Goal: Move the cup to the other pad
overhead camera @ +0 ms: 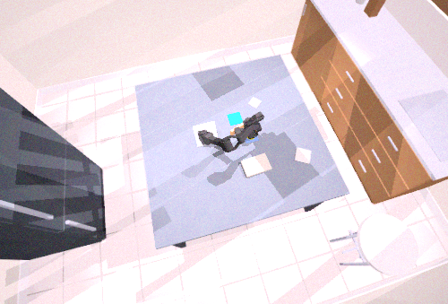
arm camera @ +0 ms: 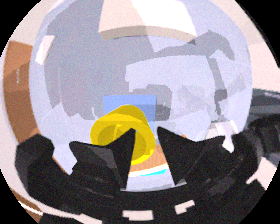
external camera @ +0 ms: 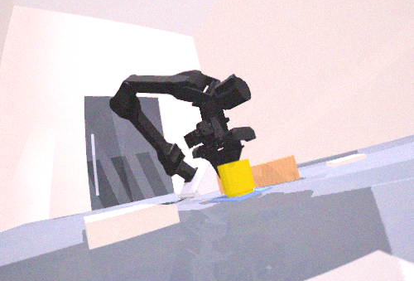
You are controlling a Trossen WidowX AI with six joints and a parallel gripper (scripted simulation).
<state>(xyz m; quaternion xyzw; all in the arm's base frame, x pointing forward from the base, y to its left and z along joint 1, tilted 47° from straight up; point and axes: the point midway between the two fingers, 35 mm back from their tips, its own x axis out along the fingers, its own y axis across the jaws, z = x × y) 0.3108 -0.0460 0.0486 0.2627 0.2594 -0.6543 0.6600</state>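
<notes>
Now: gripper tip 30 mm short of the pale blue pad and 40 mm above it. Round my gripper tip: block (10 mm behind, 230 mm to the right, 20 mm below); then wooden bar (10 mm behind, 90 mm to the left, 20 mm below); then yellow cup (30 mm ahead).
</notes>
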